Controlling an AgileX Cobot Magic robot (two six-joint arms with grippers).
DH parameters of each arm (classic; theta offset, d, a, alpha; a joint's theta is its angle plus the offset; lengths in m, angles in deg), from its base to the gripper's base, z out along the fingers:
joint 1: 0 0.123 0 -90
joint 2: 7.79 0 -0.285 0
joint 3: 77.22 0 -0.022 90
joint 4: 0 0.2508 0 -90
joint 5: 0 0 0.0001 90
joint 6: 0 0.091 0 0
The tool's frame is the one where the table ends.
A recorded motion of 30 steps. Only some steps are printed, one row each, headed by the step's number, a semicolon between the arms.
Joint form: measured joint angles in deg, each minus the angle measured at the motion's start. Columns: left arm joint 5, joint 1, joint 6, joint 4, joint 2, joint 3; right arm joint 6, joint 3, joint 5, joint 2, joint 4, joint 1.
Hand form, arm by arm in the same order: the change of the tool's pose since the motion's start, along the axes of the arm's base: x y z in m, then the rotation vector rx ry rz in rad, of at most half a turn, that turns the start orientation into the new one. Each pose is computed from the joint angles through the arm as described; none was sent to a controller.
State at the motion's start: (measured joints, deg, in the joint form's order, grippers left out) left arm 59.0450 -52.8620 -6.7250 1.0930 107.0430 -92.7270; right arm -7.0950 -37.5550 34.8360 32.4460 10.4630 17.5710
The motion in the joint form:
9: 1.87 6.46 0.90 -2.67 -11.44 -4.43; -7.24 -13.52 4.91 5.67 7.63 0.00
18: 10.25 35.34 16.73 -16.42 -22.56 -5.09; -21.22 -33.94 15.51 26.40 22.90 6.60
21: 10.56 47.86 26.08 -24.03 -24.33 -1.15; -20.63 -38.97 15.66 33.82 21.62 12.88
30: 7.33 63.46 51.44 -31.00 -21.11 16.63; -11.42 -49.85 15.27 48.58 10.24 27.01
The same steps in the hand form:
9: 0.0053 0.0550 0.0986 -0.2116 -0.1285 0.0993; 0.0061 0.0110 0.0594 0.0300 -0.0669 0.1003
18: 0.0329 0.2099 0.1615 -0.3030 -0.1960 0.3143; 0.0596 0.0723 0.1079 0.0276 0.0361 0.4666
21: 0.0403 0.2629 0.1541 -0.3272 -0.2018 0.3732; 0.0787 0.1068 0.1066 0.0007 0.0817 0.5654
30: 0.0577 0.3357 0.0549 -0.2356 -0.0732 0.3225; 0.1003 0.1906 0.0909 -0.1106 0.1677 0.6730

